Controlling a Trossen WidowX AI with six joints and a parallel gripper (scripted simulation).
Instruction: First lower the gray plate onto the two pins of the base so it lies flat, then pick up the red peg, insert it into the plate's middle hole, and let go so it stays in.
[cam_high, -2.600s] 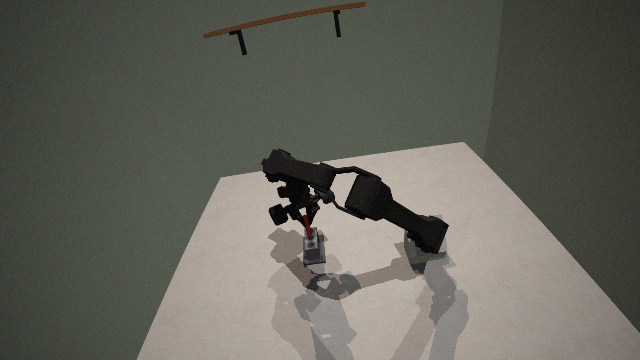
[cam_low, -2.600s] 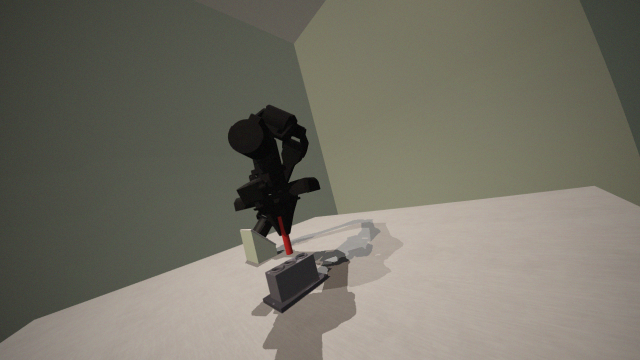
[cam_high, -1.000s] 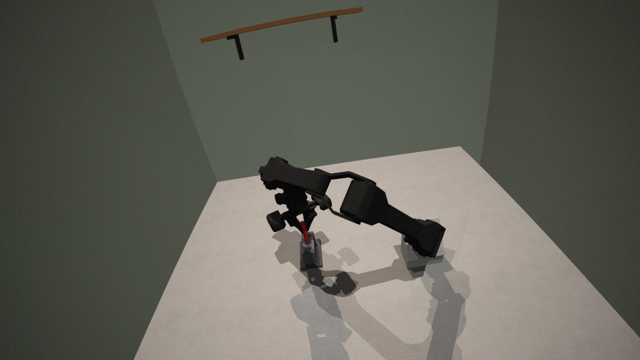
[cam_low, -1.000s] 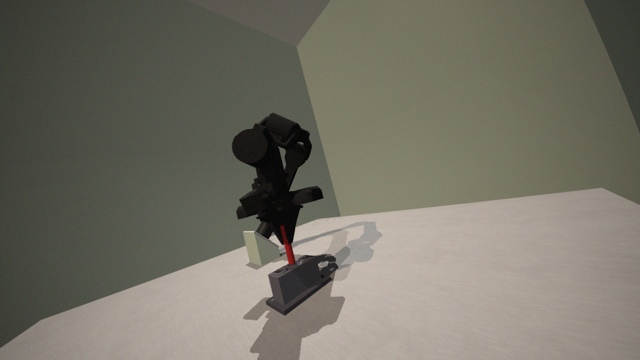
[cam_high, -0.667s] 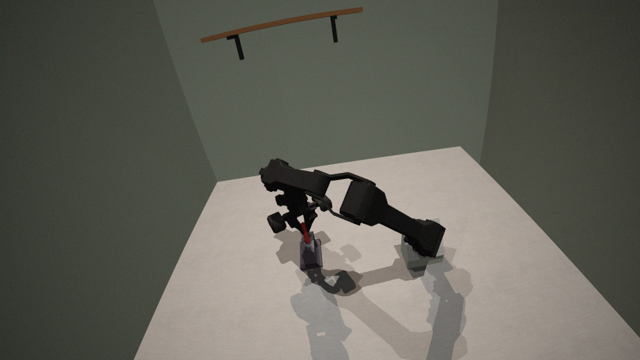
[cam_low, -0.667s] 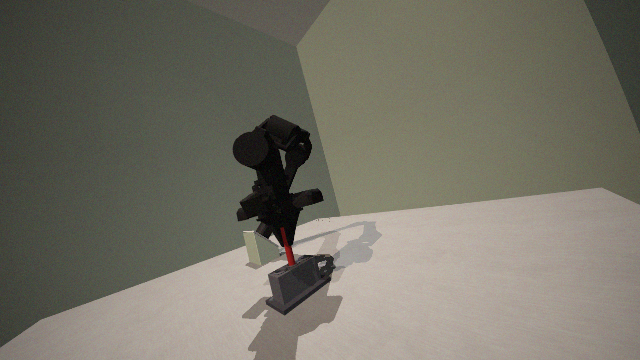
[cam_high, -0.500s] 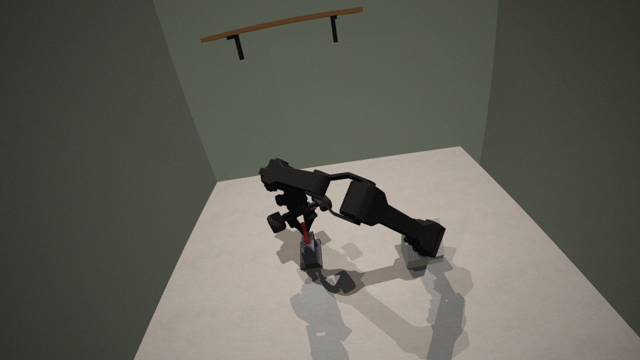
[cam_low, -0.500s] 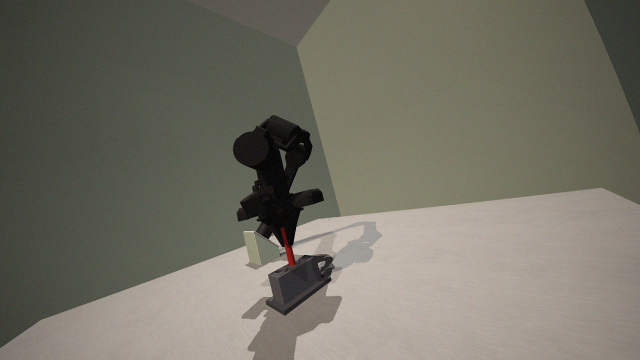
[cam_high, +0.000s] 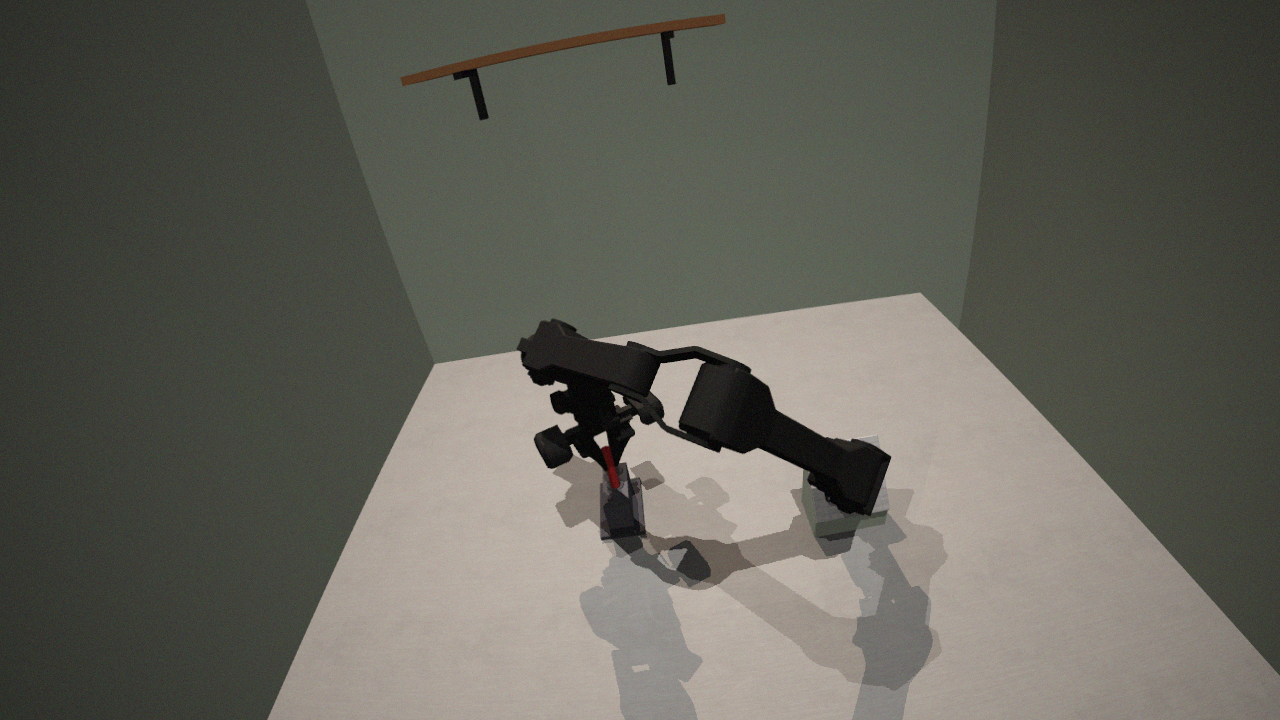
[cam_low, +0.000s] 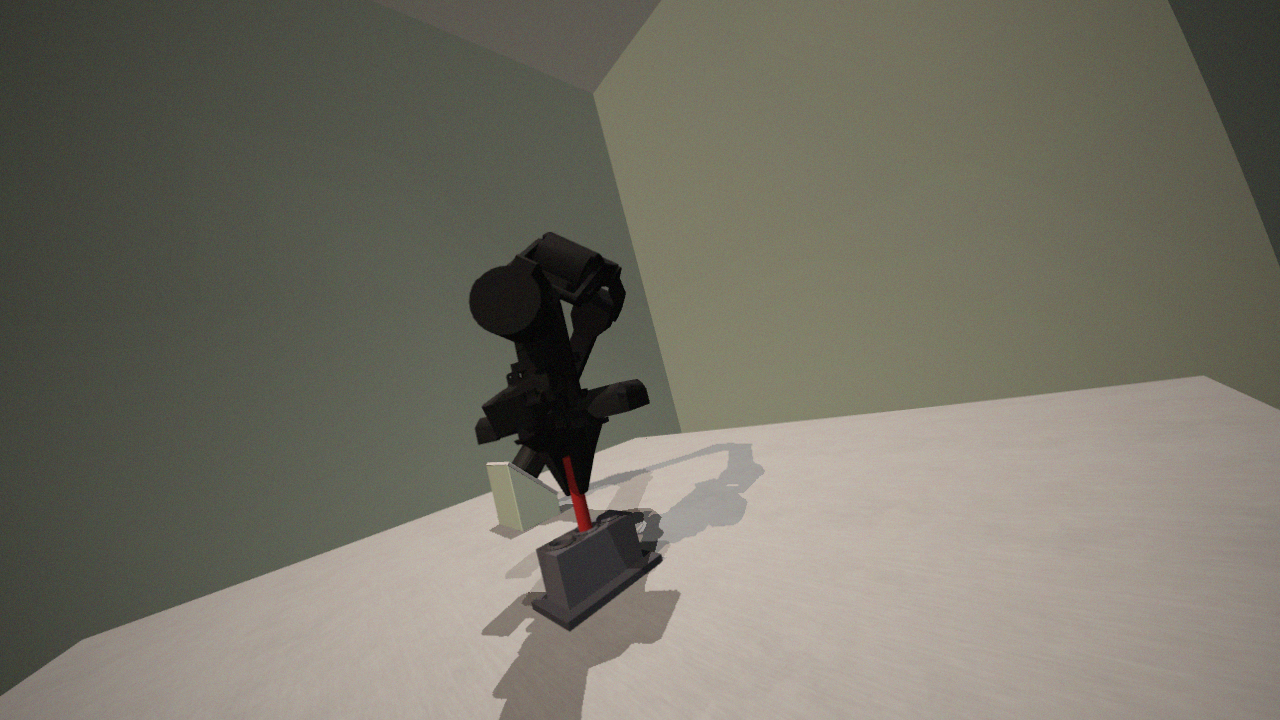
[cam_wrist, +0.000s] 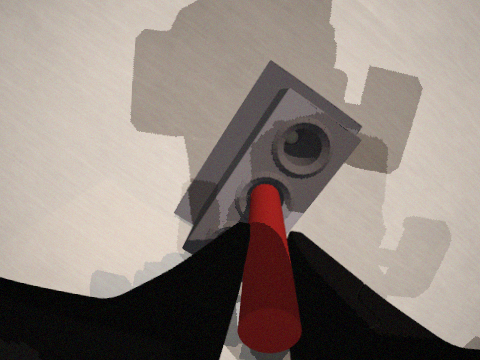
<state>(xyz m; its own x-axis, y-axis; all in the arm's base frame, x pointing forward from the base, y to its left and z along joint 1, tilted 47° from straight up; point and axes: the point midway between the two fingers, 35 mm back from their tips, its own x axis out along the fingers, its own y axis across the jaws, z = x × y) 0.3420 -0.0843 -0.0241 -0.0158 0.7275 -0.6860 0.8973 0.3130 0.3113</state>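
Now: gripper tip right at the red peg. From my gripper tip the other things lie so: dark base 9 cm below; then gray plate 5 cm below.
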